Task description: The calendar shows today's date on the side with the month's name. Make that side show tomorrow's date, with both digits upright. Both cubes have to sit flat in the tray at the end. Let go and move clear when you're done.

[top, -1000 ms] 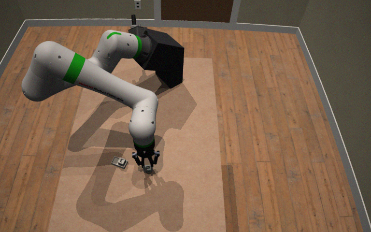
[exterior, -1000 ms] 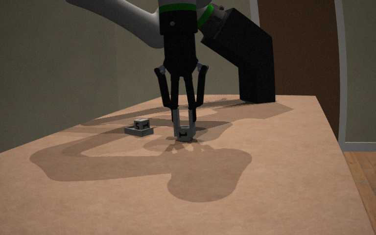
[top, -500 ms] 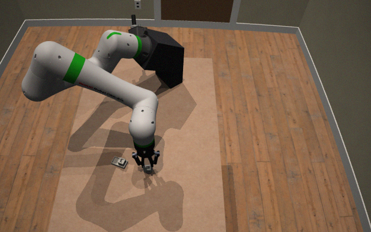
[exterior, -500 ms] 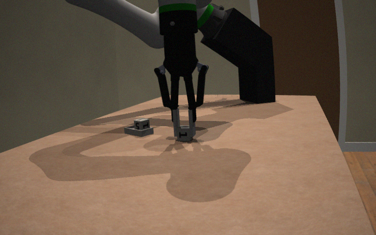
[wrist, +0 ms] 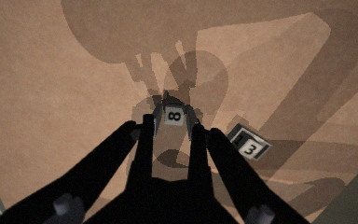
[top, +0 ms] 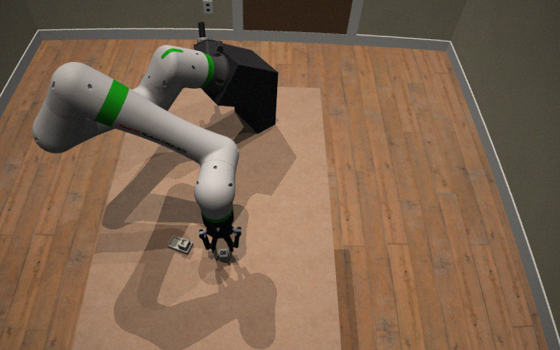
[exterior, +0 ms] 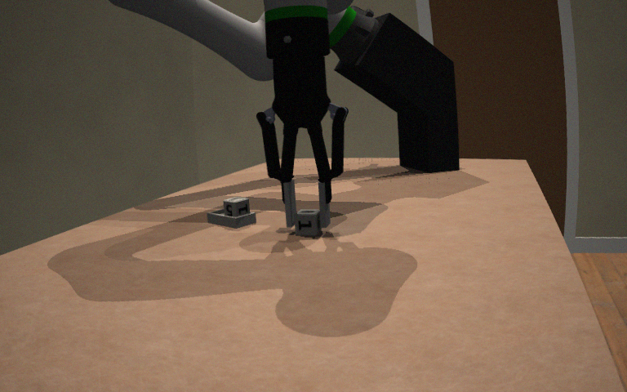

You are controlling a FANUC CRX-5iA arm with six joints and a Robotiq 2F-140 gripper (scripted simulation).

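My gripper is now 30 mm above the grey number cube. Round my hand: grey calendar tray: 150 mm to the right, 60 mm behind, 30 mm below.
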